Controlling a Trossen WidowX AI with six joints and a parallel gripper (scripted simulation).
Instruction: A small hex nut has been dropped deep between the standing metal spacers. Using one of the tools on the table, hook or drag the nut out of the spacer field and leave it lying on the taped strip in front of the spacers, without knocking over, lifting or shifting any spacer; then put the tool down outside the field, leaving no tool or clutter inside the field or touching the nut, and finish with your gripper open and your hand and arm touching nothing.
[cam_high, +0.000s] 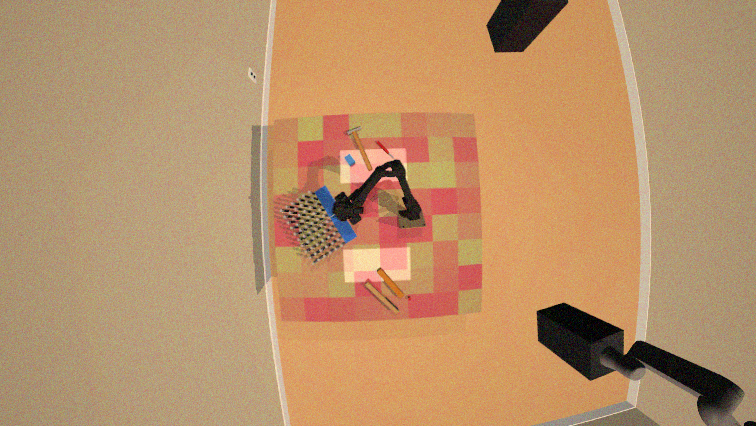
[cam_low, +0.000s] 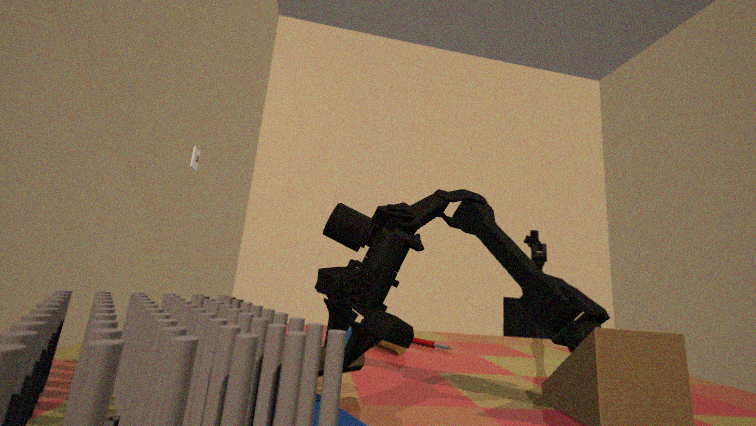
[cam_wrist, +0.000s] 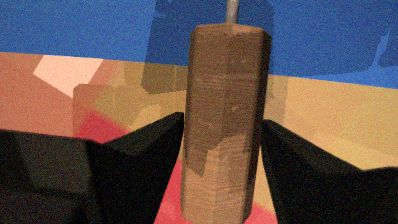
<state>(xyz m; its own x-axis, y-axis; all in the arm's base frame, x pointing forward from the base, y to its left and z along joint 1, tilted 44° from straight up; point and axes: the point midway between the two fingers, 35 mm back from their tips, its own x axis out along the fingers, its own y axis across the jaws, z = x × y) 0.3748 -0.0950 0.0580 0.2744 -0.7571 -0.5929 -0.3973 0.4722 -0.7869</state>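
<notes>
The blue taped strip lies 6 cm ahead of my gripper tip, 3 cm to the left of it and 3 cm below it. Also, from my gripper tip: red screwdriver: 31 cm behind, 29 cm to the right, 3 cm below; then blue block: 28 cm to the right, 8 cm behind, 2 cm below; then hook tool: 10 cm ahead, 4 cm to the left.
</notes>
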